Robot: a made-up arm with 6 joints. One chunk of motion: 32 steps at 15 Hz.
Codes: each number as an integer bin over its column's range. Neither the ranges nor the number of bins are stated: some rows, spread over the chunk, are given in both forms.
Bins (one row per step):
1: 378 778 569 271 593 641
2: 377 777 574 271 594 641
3: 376 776 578 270 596 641
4: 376 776 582 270 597 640
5: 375 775 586 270 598 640
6: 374 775 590 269 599 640
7: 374 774 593 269 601 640
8: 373 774 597 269 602 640
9: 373 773 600 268 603 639
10: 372 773 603 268 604 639
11: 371 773 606 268 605 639
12: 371 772 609 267 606 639
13: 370 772 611 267 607 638
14: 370 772 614 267 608 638
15: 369 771 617 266 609 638
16: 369 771 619 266 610 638
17: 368 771 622 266 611 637
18: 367 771 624 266 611 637
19: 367 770 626 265 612 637
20: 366 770 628 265 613 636
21: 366 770 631 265 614 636
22: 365 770 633 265 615 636
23: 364 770 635 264 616 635
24: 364 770 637 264 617 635
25: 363 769 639 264 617 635
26: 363 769 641 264 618 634
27: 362 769 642 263 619 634
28: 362 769 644 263 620 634
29: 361 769 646 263 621 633
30: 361 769 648 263 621 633
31: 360 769 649 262 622 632
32: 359 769 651 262 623 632
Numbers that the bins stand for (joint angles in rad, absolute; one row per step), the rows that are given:
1: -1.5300 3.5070 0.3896 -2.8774 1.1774 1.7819
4: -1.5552 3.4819 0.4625 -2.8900 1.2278 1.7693
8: -1.5930 3.4567 0.5465 -2.9026 1.2907 1.7693
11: -1.6181 3.4441 0.5970 -2.9152 1.3285 1.7567
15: -1.6433 3.4189 0.6587 -2.9404 1.3789 1.7441
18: -1.6685 3.4189 0.6979 -2.9404 1.4041 1.7315
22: -1.6937 3.4063 0.7483 -2.9530 1.4544 1.7189
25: -1.7189 3.3937 0.7820 -2.9656 1.4796 1.7063
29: -1.7441 3.3937 0.8212 -2.9781 1.5300 1.6811
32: -1.7693 3.3937 0.8492 -2.9907 1.5552 1.6685
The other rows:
2: -1.5426 3.4944 0.4176 -2.8774 1.1900 1.7819
3: -1.5552 3.4819 0.4400 -2.8900 1.2152 1.7819
5: -1.5678 3.4693 0.4849 -2.8900 1.2404 1.7693
6: -1.5804 3.4693 0.5073 -2.9026 1.2530 1.7693
7: -1.5804 3.4567 0.5241 -2.9026 1.2781 1.7693
9: -1.5930 3.4441 0.5634 -2.9152 1.3033 1.7567
10: -1.6056 3.4441 0.5802 -2.9152 1.3159 1.7567
12: -1.6181 3.4315 0.6138 -2.9278 1.3411 1.7567
13: -1.6307 3.4315 0.6250 -2.9278 1.3537 1.7441
14: -1.6307 3.4315 0.6418 -2.9278 1.3663 1.7441
16: -1.6433 3.4189 0.6699 -2.9404 1.3915 1.7441
17: -1.6559 3.4189 0.6867 -2.9404 1.4041 1.7315
19: -1.6685 3.4063 0.7091 -2.9530 1.4167 1.7315
20: -1.6811 3.4063 0.7203 -2.9530 1.4293 1.7189
21: -1.6811 3.4063 0.7371 -2.9530 1.4419 1.7189
23: -1.7063 3.4063 0.7596 -2.9656 1.4670 1.7063
24: -1.7063 3.4063 0.7708 -2.9656 1.4796 1.7063
26: -1.7189 3.3937 0.7932 -2.9656 1.4922 1.6937
27: -1.7315 3.3937 0.7988 -2.9781 1.5048 1.6937
28: -1.7315 3.3937 0.8100 -2.9781 1.5174 1.6937
30: -1.7441 3.3937 0.8324 -2.9781 1.5300 1.6811
31: -1.7567 3.3937 0.8380 -2.9907 1.5426 1.6685

